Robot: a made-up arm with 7 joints. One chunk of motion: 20 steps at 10 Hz.
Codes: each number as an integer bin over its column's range. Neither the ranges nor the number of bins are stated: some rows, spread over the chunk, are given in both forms.
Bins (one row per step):
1: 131 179 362 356 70 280
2: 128 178 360 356 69 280
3: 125 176 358 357 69 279
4: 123 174 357 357 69 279
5: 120 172 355 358 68 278
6: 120 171 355 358 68 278
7: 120 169 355 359 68 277
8: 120 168 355 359 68 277
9: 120 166 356 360 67 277
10: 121 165 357 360 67 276
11: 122 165 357 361 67 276
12: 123 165 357 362 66 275
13: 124 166 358 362 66 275
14: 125 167 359 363 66 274
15: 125 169 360 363 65 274
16: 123 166 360 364 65 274
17: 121 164 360 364 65 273
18: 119 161 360 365 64 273
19: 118 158 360 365 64 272
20: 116 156 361 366 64 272
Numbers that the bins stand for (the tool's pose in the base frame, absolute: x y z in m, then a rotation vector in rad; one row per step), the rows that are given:
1: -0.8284 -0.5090 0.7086 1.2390 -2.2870 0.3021
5: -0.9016 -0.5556 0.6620 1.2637 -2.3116 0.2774
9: -0.9016 -0.5955 0.6687 1.2884 -2.3240 0.2651
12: -0.8816 -0.6022 0.6753 1.3130 -2.3363 0.2404
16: -0.8816 -0.5955 0.6953 1.3377 -2.3486 0.2281
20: -0.9282 -0.6620 0.7020 1.3623 -2.3610 0.2034
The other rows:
2: -0.8483 -0.5157 0.6953 1.2390 -2.2993 0.3021
3: -0.8683 -0.5290 0.6820 1.2514 -2.2993 0.2897
4: -0.8816 -0.5423 0.6753 1.2514 -2.2993 0.2897
6: -0.9016 -0.5622 0.6620 1.2637 -2.3116 0.2774
7: -0.9016 -0.5755 0.6620 1.2760 -2.3116 0.2651
8: -0.9016 -0.5822 0.6620 1.2760 -2.3116 0.2651
10: -0.8949 -0.6022 0.6753 1.2884 -2.3240 0.2527
11: -0.8883 -0.6022 0.6753 1.3007 -2.3240 0.2527
13: -0.8750 -0.5955 0.6820 1.3130 -2.3363 0.2404
14: -0.8683 -0.5888 0.6886 1.3253 -2.3363 0.2281
15: -0.8683 -0.5755 0.6953 1.3253 -2.3486 0.2281
17: -0.8949 -0.6088 0.6953 1.3377 -2.3486 0.2158
18: -0.9082 -0.6288 0.6953 1.3500 -2.3610 0.2158
19: -0.9149 -0.6487 0.6953 1.3500 -2.3610 0.2034

